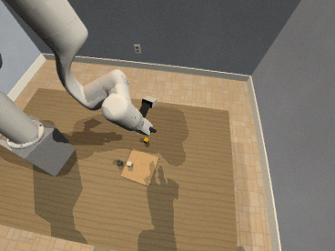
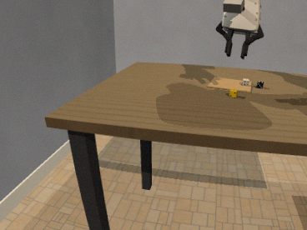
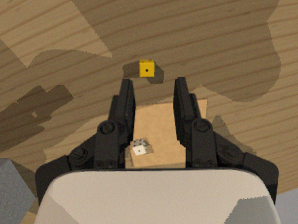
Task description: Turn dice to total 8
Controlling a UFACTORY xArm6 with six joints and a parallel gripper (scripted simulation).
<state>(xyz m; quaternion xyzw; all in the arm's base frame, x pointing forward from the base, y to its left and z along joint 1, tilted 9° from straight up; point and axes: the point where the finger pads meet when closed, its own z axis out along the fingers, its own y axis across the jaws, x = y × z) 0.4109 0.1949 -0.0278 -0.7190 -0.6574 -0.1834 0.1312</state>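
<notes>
Right now my hand is 130 mm above the yellow die. From my hand the other things lie so: black die: 90 mm behind, 150 mm to the right, 130 mm below; then tan mat: 10 mm ahead, 140 mm to the right, 130 mm below; then white die: 40 mm behind, 140 mm to the right, 120 mm below.
</notes>
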